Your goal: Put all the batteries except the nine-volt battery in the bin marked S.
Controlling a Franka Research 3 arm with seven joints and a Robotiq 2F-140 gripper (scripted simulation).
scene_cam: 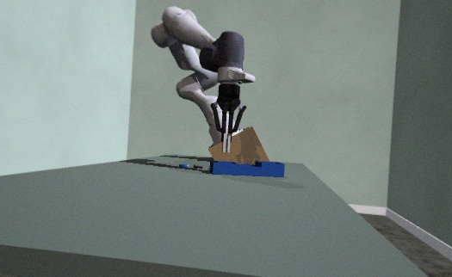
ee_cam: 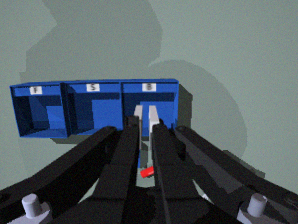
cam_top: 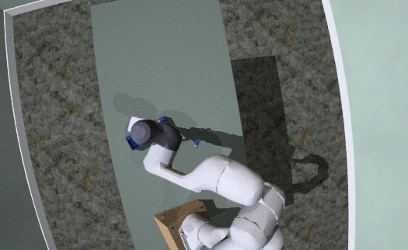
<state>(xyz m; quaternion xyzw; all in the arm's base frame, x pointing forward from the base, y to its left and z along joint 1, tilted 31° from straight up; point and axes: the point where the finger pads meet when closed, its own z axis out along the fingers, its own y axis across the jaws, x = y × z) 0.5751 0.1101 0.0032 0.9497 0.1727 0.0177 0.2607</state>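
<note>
Right now my hand is 30 mm past the blue bin, 70 mm to the right of it and 90 mm above it. The rest, counted from my hand: blue nine-volt battery (80 mm behind, 100 mm below); then red cylindrical battery (110 mm behind, 50 mm to the right, 100 mm below); then green item (150 mm behind, 100 mm below).
</note>
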